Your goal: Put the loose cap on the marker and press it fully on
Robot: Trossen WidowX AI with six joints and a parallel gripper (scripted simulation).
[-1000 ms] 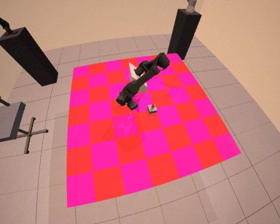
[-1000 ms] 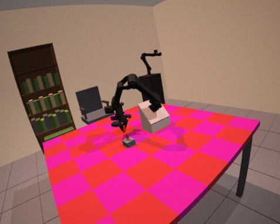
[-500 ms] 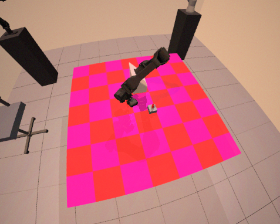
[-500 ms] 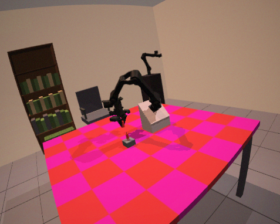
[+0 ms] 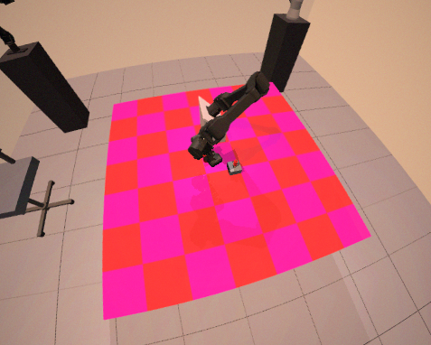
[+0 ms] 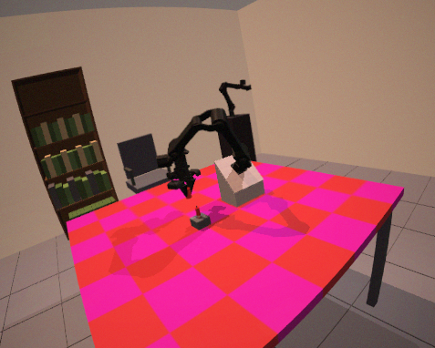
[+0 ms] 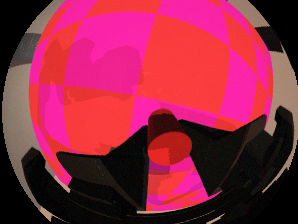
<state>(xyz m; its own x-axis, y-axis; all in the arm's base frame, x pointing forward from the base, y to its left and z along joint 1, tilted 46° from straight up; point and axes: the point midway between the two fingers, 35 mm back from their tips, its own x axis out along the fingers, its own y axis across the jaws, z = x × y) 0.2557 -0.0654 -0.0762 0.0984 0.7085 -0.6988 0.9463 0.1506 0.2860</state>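
Right now my gripper tip is 50 mm short of the red marker, 140 mm to the right of it and 20 mm above it. From my gripper tip the other things lie so: red cap: 10 mm above; then grey holder block: 50 mm ahead, 140 mm to the left, 70 mm below.
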